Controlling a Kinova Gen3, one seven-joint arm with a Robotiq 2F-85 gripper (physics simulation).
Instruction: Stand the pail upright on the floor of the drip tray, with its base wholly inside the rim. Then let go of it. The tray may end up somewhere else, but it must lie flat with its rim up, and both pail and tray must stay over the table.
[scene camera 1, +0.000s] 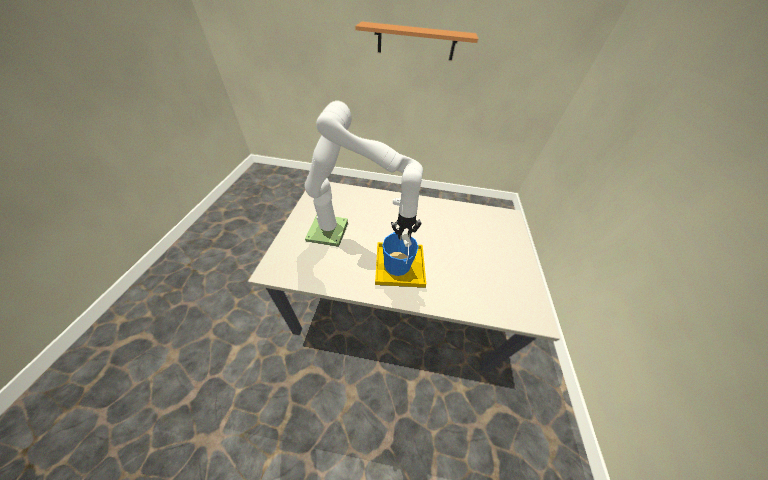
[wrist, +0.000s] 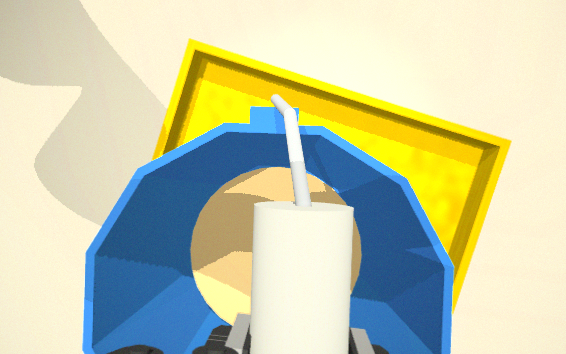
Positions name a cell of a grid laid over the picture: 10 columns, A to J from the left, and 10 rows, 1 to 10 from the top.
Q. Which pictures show the yellow drip tray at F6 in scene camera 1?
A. Scene camera 1 and the wrist view: all of them.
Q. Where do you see a yellow drip tray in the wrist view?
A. At I5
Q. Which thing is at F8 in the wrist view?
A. A white grip.
